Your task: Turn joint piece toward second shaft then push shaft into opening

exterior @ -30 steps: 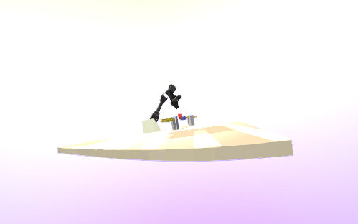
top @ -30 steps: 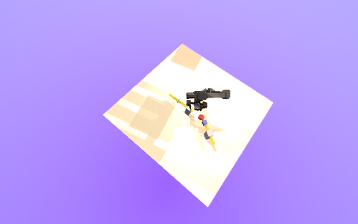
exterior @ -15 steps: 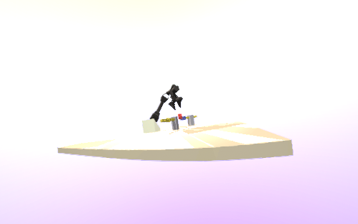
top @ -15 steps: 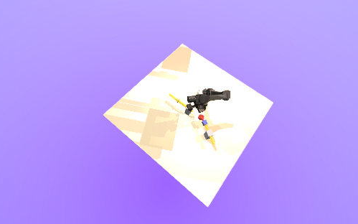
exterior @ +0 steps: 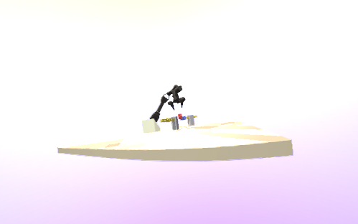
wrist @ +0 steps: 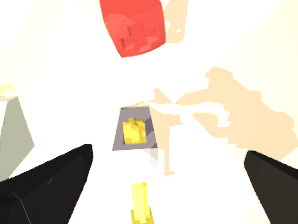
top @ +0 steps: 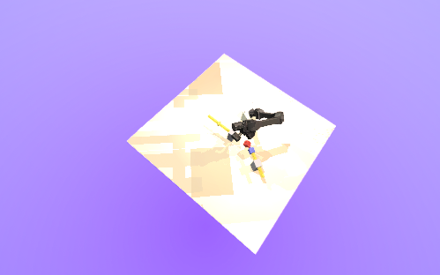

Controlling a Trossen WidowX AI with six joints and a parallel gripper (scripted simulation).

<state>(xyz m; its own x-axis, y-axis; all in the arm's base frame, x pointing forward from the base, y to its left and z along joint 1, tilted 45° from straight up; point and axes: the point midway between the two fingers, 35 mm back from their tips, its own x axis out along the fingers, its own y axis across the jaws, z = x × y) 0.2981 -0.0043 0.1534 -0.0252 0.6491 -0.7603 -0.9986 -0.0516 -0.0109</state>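
Right now my gripper tip is 80 mm to the right of the red joint piece, 80 mm above it and 30 mm past it.
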